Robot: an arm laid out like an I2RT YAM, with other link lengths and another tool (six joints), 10 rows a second.
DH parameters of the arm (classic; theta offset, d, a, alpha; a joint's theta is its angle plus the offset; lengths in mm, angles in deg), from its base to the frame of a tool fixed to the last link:
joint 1: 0 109.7 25.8 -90
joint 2: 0 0 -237.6 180
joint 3: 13.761 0 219.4 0
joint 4: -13.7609 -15.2 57.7 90
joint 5: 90 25.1 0 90
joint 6: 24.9 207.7 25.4 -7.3
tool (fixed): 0 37.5 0 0
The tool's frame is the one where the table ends.
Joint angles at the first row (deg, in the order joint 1, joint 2, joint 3, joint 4, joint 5, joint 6):
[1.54 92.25 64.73 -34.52 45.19 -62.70]
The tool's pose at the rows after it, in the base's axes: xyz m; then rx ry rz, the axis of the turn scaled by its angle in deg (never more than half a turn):
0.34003 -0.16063 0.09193 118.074 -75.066 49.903
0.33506 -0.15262 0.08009 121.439 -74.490 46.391
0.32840 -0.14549 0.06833 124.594 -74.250 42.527
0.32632 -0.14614 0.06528 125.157 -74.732 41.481
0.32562 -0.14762 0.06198 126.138 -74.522 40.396
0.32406 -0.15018 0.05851 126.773 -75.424 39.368
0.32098 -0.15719 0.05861 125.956 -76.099 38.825
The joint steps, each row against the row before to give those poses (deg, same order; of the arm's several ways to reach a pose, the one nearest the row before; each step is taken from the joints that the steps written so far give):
[-0.13 0.00 0.00 -1.14 -2.08 -0.02]
[-0.09 0.00 0.00 -2.34 -2.95 0.03]
[-0.39 0.00 0.00 -2.36 -3.08 -0.03]
[-0.66 0.00 0.00 -0.37 -0.96 -0.15]
[-1.00 0.02 0.00 0.02 -1.25 -1.20]
[-1.27 0.00 0.00 0.00 -1.37 -0.55]
[-1.24 0.00 0.00 0.02 0.02 -0.48]

